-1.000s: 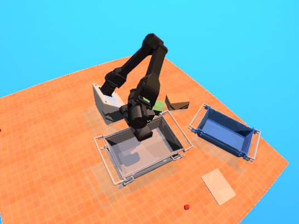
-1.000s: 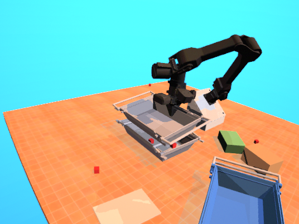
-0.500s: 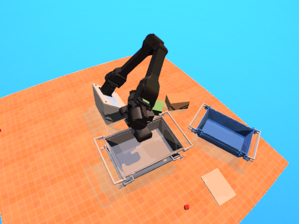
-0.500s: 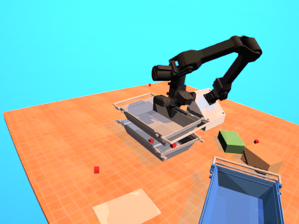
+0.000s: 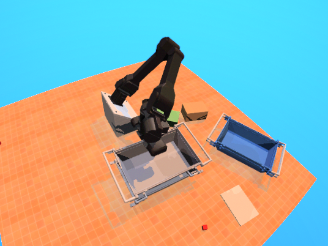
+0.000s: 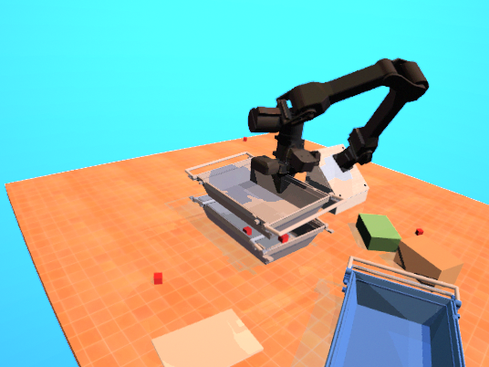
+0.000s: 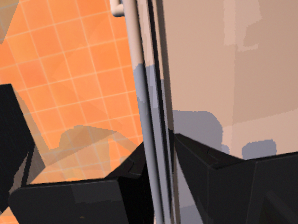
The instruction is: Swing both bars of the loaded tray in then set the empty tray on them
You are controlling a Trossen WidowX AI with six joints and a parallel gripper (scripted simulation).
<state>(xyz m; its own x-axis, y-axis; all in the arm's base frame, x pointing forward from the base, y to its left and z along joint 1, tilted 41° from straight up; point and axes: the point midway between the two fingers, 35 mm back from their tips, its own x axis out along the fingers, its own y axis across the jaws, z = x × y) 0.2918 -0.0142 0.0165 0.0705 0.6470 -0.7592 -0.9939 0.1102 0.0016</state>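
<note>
Now: the grey tray 8 cm ahead of my gripper tip, 1 cm to the right of it and 2 cm above it. The rest, counted from my gripper tip: brown box: 11 cm behind, 36 cm to the left, 6 cm below; then red cube: 37 cm ahead, 1 cm to the left, 8 cm below; then green box: 16 cm behind, 21 cm to the left, 7 cm below.
</note>
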